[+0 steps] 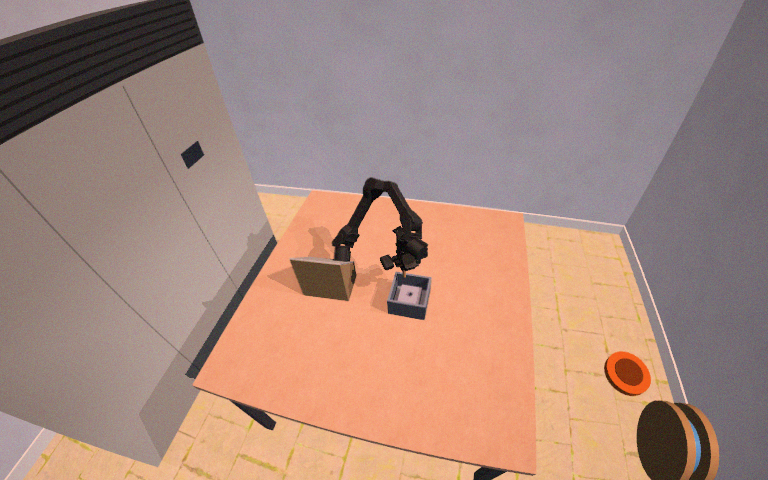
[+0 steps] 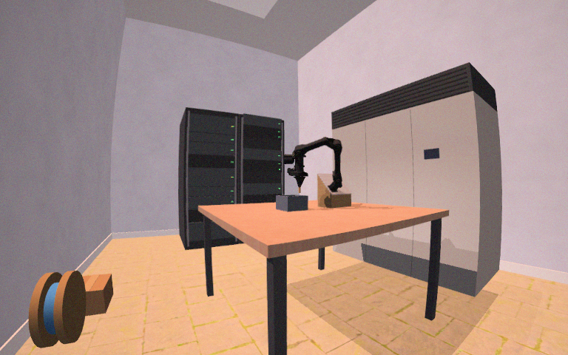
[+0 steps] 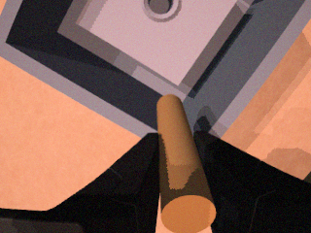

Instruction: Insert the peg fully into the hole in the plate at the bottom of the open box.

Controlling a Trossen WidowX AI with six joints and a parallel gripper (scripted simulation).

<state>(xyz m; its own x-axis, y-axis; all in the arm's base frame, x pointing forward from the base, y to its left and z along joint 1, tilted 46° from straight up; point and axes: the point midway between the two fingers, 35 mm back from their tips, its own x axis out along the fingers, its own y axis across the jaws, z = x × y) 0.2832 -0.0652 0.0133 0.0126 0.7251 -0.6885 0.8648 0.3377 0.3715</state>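
My gripper is now 14 cm above the pale plate, 5 cm to the left of it and 3 cm short of it. Also, from my hand: box (16 cm below, 5 cm to the right, 3 cm ahead); then peg (3 cm below).
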